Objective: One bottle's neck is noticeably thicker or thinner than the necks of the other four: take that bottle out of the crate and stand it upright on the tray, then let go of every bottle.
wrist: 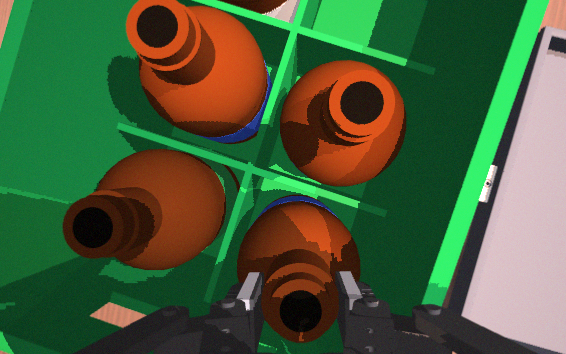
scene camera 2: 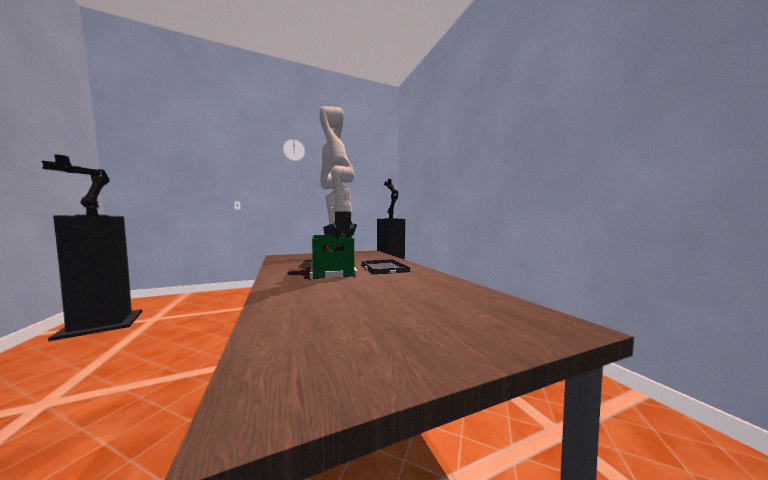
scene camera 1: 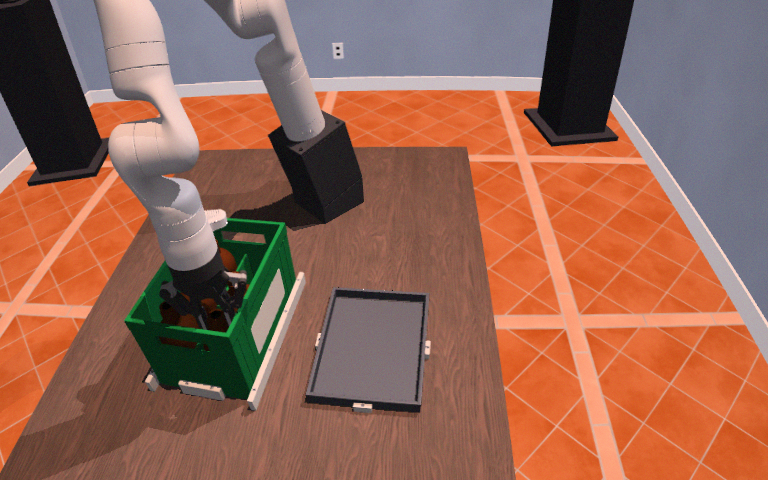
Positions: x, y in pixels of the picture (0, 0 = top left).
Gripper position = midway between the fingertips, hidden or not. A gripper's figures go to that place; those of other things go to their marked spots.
Labels:
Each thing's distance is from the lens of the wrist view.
my gripper (wrist: 299, 292): 0.17 m
green crate (wrist: 80, 108): 0.20 m

